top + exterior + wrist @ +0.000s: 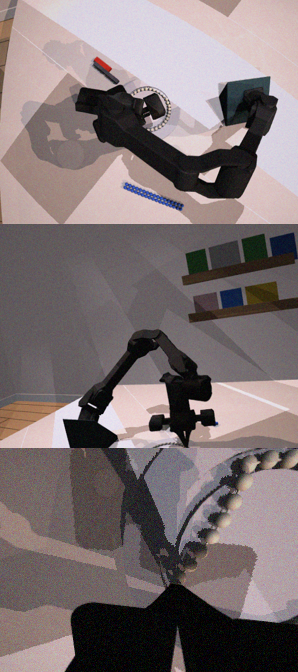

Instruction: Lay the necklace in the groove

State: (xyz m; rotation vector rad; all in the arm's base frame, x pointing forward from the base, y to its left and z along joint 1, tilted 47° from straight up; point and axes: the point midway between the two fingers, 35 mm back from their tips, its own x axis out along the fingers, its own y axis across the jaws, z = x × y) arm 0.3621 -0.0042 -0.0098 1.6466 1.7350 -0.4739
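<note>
Right now the round bead board is 50 mm behind my gripper tip, 40 mm to the right of it and 10 mm below it. The rest, counted from my gripper tip: small beige cube 130 mm behind, 150 mm to the left; grey block 60 mm ahead, 210 mm to the right, 10 mm below.
</note>
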